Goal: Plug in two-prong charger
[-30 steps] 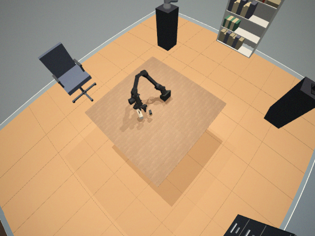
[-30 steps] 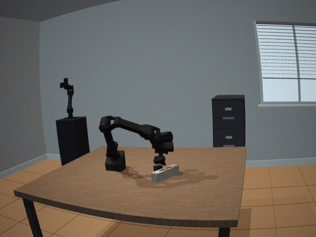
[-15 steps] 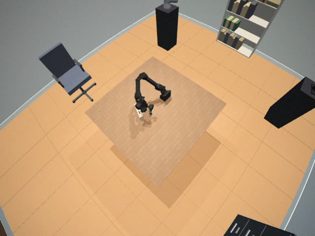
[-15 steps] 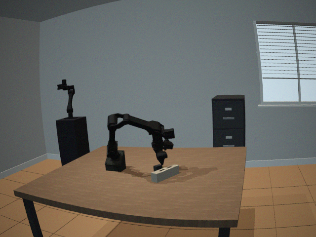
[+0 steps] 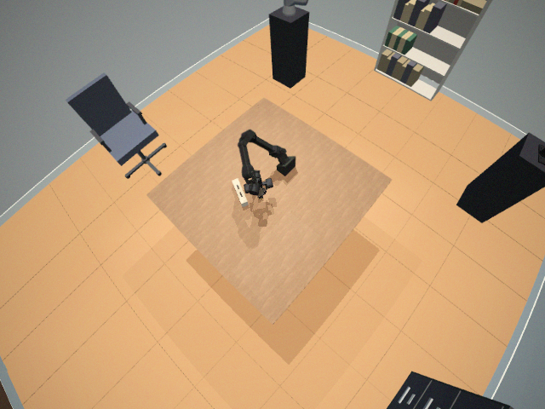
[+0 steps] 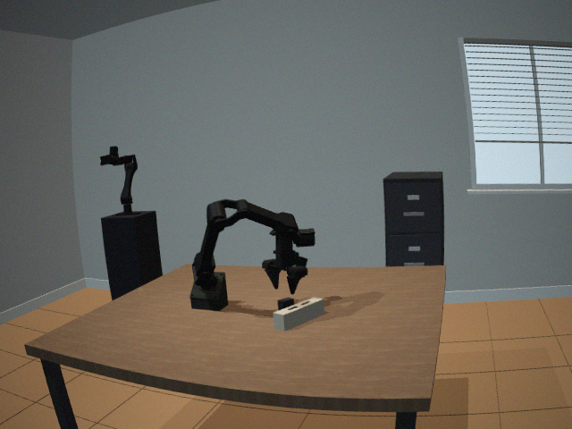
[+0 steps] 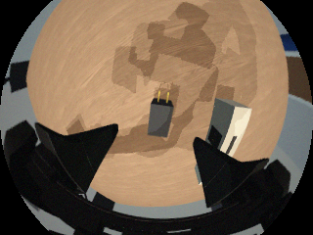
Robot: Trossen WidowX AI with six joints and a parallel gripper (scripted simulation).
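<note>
Right now my gripper tip is 1 cm short of the dark charger, 1 cm to the right of it and 5 cm above it.
</note>
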